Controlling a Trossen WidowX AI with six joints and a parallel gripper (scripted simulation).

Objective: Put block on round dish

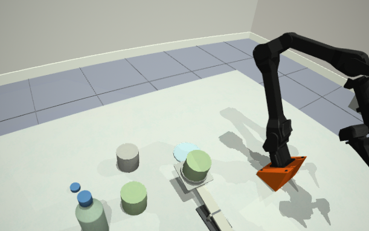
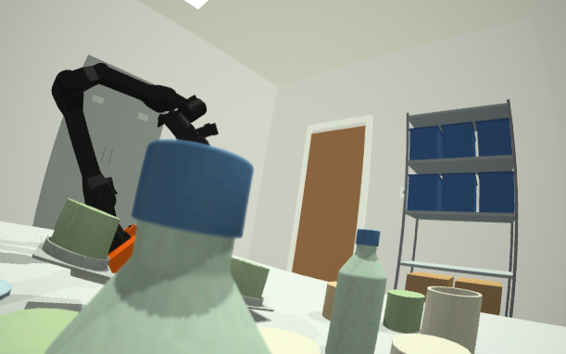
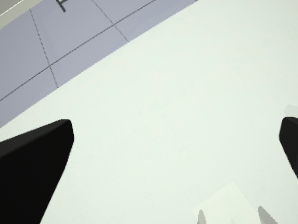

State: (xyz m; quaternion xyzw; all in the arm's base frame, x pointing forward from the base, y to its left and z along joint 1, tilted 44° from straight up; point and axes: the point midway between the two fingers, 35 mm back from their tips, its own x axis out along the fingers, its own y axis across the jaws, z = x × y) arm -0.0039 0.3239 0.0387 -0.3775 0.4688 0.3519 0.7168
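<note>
Right now my gripper tip is 290 mm short of the pale grey block, 250 mm above it and 90 mm to the left of it. From my gripper tip the other things lie so: grey cup (530 mm to the right, 400 mm ahead, 250 mm below); blue cap (590 mm ahead, 500 mm to the right, 280 mm below); pale blue round dish (470 mm to the right, 290 mm below, 210 mm ahead).
</note>
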